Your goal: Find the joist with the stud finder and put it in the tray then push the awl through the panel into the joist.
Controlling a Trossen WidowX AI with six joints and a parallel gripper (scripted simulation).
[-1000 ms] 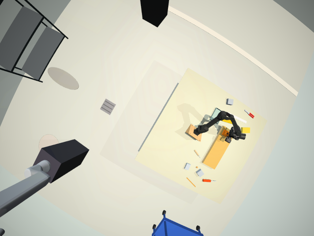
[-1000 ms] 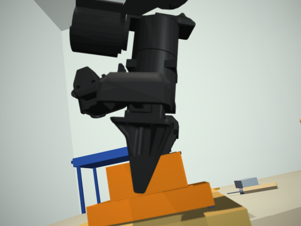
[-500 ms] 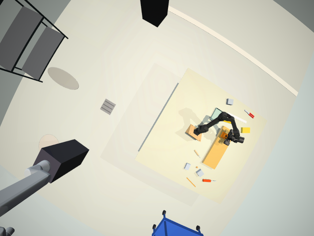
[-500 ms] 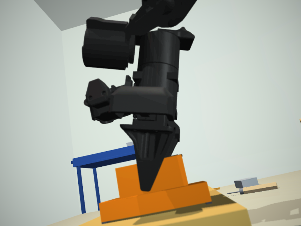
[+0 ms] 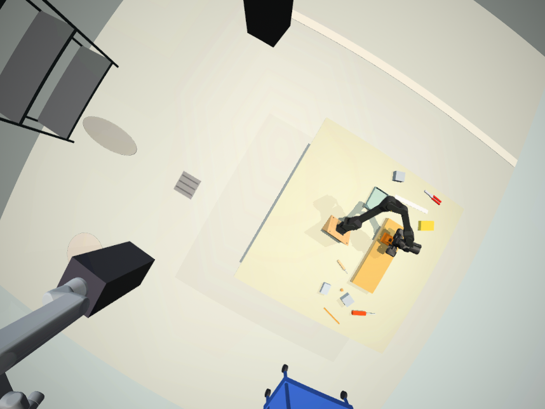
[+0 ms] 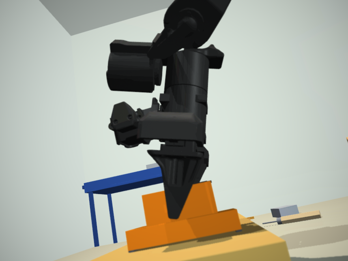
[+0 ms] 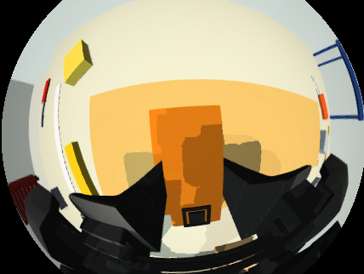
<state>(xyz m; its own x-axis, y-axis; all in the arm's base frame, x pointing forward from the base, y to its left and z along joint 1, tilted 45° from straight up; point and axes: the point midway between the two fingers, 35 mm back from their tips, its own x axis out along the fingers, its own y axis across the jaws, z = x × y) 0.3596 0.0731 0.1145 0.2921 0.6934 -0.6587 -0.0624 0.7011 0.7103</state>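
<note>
Right now the tray is 230 mm behind my gripper tip, 190 mm to the left of it and 50 mm below it. Round my gripper tip: stud finder: 20 mm behind, 20 mm above; white ruler: 20 mm ahead, 330 mm to the left, 60 mm below; yellow block: 210 mm ahead, 260 mm to the left, 50 mm below.
</note>
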